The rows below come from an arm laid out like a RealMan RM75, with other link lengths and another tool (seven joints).
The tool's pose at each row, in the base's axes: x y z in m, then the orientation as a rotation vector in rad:
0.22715, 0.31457, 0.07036, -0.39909, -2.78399, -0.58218
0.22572, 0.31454, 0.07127, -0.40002, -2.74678, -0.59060
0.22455, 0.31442, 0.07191, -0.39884, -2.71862, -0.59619
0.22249, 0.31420, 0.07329, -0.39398, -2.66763, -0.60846
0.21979, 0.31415, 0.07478, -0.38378, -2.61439, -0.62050
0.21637, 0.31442, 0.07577, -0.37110, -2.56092, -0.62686
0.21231, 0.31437, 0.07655, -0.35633, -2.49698, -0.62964
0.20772, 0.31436, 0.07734, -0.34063, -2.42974, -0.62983
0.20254, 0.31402, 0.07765, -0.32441, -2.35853, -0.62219
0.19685, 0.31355, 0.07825, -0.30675, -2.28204, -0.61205
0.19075, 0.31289, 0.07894, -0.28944, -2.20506, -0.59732
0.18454, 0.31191, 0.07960, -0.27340, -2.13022, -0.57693
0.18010, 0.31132, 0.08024, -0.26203, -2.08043, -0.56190
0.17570, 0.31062, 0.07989, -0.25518, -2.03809, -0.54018
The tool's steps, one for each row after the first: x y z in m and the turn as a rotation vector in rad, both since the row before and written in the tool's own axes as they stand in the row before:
0.00160, -0.00016, -0.00053, -0.00662, 0.03419, 0.00968
0.00127, -0.00026, -0.00034, -0.00439, 0.02640, 0.00625
0.00234, -0.00040, -0.00076, -0.00940, 0.04829, 0.00920
0.00301, -0.00045, -0.00047, -0.00896, 0.05179, 0.00631
0.00348, -0.00062, 0.00048, -0.00494, 0.05313, 0.00570
0.00384, -0.00123, 0.00091, -0.00295, 0.06384, 0.00789
0.00421, -0.00142, 0.00140, -0.00150, 0.06743, 0.00859
0.00424, -0.00213, 0.00213, 0.00363, 0.07202, 0.01124
0.00461, -0.00238, 0.00246, 0.00515, 0.07764, 0.01223
0.00472, -0.00271, 0.00291, 0.00816, 0.07843, 0.01388
0.00449, -0.00308, 0.00322, 0.01202, 0.07653, 0.01607
0.00312, -0.00207, 0.00254, 0.00935, 0.05121, 0.01072
0.00211, -0.00245, 0.00308, 0.01329, 0.04339, 0.01477

